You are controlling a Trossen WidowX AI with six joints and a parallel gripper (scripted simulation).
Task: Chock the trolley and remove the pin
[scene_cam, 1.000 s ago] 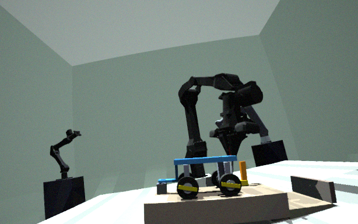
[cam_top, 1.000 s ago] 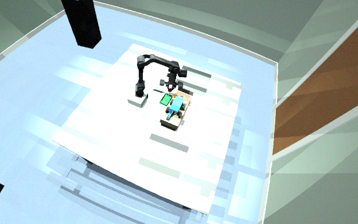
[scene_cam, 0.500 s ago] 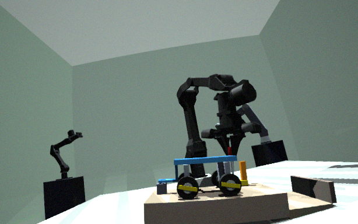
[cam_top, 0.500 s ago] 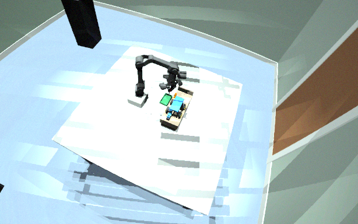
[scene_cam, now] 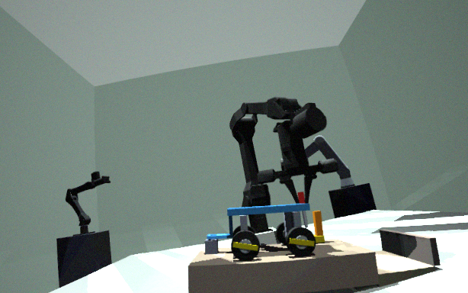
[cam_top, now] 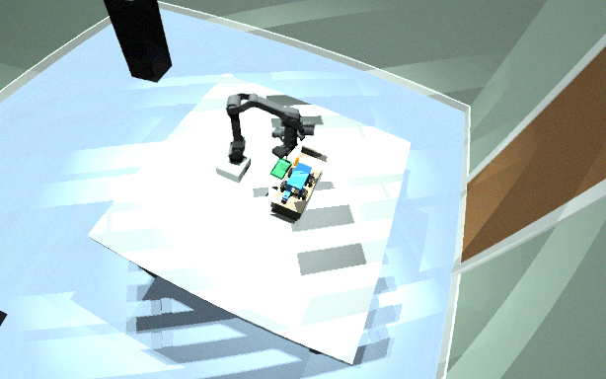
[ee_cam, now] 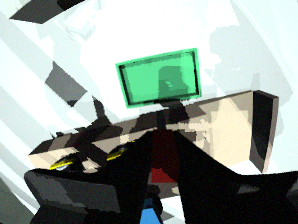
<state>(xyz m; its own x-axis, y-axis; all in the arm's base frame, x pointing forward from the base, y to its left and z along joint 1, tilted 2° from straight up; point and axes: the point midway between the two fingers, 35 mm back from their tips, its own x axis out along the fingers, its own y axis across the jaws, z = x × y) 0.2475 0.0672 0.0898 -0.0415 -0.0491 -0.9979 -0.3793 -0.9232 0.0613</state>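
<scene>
Right now the yellow chock is 50 mm below my gripper tip, 50 mm ahead of it and 20 mm to the right of it. Round my gripper tip: red-headed stop pin (right at my gripper tip); trolley (120 mm to the right, 90 mm ahead, 20 mm below); dark end wall (140 mm to the left, 120 mm ahead, 100 mm below).
</scene>
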